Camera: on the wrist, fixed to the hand. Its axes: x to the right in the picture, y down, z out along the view.
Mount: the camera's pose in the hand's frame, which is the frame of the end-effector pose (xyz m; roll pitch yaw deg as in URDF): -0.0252 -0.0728 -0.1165 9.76 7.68 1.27
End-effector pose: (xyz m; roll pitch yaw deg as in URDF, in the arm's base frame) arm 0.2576 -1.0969 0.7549 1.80 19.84 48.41
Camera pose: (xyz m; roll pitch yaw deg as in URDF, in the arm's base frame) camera 0.2668 -1.1906 0.6518 12.15 27.47 50.10
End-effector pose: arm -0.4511 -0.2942 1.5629 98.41 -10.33 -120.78
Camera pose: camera -0.3353 -0.3458 1.5043 106.57 -12.61 -113.18
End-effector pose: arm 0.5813 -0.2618 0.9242 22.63 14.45 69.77
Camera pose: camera 0.5822 -0.3242 0.7992 33.65 21.01 74.17
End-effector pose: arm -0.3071 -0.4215 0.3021 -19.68 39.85 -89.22
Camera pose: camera -0.4159 -0.3490 0.2529 -11.43 47.49 -91.28
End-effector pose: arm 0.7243 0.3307 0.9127 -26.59 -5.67 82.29
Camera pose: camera 0.8381 0.2971 0.8390 -16.84 1.77 79.99
